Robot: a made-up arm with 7 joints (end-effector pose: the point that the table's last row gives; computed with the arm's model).
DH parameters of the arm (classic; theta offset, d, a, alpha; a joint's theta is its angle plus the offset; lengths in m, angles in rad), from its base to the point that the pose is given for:
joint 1: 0 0.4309 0 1.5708
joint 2: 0 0.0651 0 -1.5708
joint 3: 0 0.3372 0.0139 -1.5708
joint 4: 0 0.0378 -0.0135 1.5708
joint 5: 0 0.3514 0 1.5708
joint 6: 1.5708 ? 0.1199 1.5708
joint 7: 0 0.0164 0 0
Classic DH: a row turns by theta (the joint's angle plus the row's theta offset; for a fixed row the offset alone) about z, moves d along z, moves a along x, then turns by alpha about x.
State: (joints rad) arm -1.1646 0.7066 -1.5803 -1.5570 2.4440 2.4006 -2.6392
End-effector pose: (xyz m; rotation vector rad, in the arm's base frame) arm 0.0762 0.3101 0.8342 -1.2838 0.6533 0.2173
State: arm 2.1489 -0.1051 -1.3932 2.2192 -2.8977 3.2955 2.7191
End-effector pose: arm 0.1029 0.3164 0.6427 -2.4726 -1.4606 1.2541
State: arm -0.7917 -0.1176 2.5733 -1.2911 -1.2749 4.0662 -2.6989
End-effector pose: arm 0.1107 -0.3175 0.7139 0.5270 -2.0022 -1.2610
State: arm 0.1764 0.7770 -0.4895 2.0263 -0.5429 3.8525 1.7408
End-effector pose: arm 0.0003 -0.2676 0.7242 0.3784 -1.0112 -1.4817
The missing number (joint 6, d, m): 0.1143
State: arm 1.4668 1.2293 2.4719 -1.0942 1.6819 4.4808 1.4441
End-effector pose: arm 0.2752 -0.5318 0.6842 1.6967 -1.9286 -1.0520
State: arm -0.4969 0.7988 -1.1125 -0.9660 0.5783 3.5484 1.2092
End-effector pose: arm -0.3763 0.2485 0.7340 -0.8324 2.8895 -0.4203
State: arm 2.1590 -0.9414 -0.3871 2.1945 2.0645 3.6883 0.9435
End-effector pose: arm -0.1289 0.2029 0.3466 -0.7070 0.6569 -2.0975
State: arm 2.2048 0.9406 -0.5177 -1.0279 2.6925 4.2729 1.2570
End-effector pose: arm 0.0757 -0.4807 0.5806 -0.6189 -1.1928 -2.3357
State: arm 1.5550 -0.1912 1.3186 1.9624 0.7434 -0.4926 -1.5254
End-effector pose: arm -0.3063 0.1085 0.4702 1.5076 -1.8376 1.7861
